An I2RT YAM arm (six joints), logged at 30 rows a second.
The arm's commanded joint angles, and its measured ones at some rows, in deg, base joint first. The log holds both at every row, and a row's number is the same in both.
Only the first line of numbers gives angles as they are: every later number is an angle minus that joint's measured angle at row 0.
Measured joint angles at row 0: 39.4, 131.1, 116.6, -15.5, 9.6, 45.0
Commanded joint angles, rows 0 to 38: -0.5, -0.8, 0.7, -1.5, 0.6, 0.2; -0.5, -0.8, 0.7, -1.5, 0.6, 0.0; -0.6, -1.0, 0.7, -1.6, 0.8, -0.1; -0.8, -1.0, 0.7, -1.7, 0.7, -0.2; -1.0, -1.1, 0.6, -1.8, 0.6, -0.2; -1.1, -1.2, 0.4, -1.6, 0.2, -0.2; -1.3, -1.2, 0.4, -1.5, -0.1, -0.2; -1.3, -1.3, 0.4, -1.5, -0.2, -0.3; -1.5, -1.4, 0.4, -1.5, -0.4, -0.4; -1.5, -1.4, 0.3, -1.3, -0.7, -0.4; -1.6, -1.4, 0.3, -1.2, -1.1, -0.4; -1.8, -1.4, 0.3, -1.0, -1.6, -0.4; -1.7, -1.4, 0.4, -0.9, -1.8, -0.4; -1.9, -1.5, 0.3, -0.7, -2.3, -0.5; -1.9, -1.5, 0.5, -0.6, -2.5, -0.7; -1.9, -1.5, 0.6, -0.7, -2.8, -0.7; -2.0, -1.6, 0.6, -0.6, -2.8, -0.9; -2.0, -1.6, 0.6, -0.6, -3.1, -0.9; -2.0, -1.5, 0.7, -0.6, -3.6, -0.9; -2.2, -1.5, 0.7, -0.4, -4.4, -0.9; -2.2, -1.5, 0.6, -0.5, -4.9, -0.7; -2.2, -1.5, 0.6, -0.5, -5.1, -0.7; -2.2, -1.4, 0.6, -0.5, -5.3, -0.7; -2.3, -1.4, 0.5, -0.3, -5.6, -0.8; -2.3, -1.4, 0.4, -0.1, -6.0, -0.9; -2.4, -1.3, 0.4, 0.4, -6.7, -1.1; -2.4, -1.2, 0.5, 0.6, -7.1, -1.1; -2.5, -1.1, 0.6, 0.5, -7.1, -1.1; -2.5, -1.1, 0.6, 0.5, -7.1, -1.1; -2.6, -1.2, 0.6, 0.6, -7.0, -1.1; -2.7, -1.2, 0.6, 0.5, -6.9, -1.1; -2.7, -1.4, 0.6, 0.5, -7.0, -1.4; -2.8, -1.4, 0.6, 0.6, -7.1, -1.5; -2.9, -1.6, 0.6, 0.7, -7.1, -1.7; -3.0, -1.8, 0.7, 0.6, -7.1, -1.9; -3.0, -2.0, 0.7, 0.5, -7.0, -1.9; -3.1, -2.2, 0.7, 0.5, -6.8, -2.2; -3.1, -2.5, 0.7, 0.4, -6.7, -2.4; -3.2, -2.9, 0.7, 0.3, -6.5, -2.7
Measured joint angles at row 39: -2.6, -0.1, 0.0, -0.1, -6.4, -1.6
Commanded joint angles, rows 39 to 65: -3.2, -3.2, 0.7, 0.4, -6.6, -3.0; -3.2, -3.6, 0.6, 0.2, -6.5, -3.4; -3.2, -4.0, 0.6, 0.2, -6.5, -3.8; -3.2, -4.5, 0.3, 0.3, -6.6, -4.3; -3.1, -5.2, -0.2, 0.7, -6.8, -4.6; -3.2, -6.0, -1.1, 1.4, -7.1, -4.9; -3.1, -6.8, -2.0, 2.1, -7.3, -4.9; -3.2, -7.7, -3.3, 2.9, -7.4, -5.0; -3.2, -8.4, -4.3, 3.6, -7.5, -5.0; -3.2, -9.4, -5.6, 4.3, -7.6, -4.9; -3.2, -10.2, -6.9, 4.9, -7.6, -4.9; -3.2, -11.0, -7.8, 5.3, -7.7, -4.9; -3.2, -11.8, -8.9, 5.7, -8.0, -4.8; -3.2, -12.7, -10.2, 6.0, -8.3, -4.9; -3.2, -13.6, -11.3, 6.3, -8.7, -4.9; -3.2, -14.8, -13.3, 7.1, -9.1, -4.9; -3.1, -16.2, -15.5, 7.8, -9.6, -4.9; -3.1, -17.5, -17.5, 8.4, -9.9, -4.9; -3.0, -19.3, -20.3, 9.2, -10.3, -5.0; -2.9, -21.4, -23.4, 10.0, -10.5, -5.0; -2.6, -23.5, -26.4, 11.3, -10.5, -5.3; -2.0, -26.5, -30.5, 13.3, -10.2, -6.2; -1.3, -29.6, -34.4, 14.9, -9.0, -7.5; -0.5, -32.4, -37.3, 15.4, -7.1, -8.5; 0.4, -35.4, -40.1, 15.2, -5.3, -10.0; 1.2, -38.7, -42.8, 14.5, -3.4, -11.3; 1.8, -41.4, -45.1, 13.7, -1.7, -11.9
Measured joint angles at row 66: -0.4, -34.1, -41.5, 10.9, -7.2, -7.9
